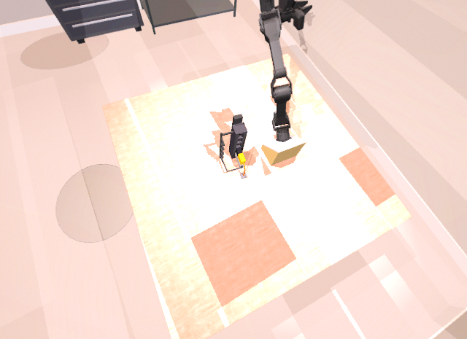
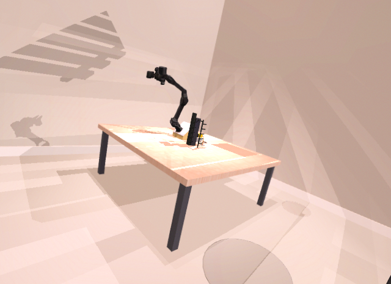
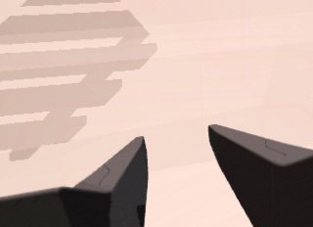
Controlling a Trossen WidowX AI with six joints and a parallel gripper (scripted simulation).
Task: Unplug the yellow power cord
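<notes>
Now: the yellow plug 46 cm ahead of my gripper tip, 28 cm to the left of it and 47 cm below it.
</notes>
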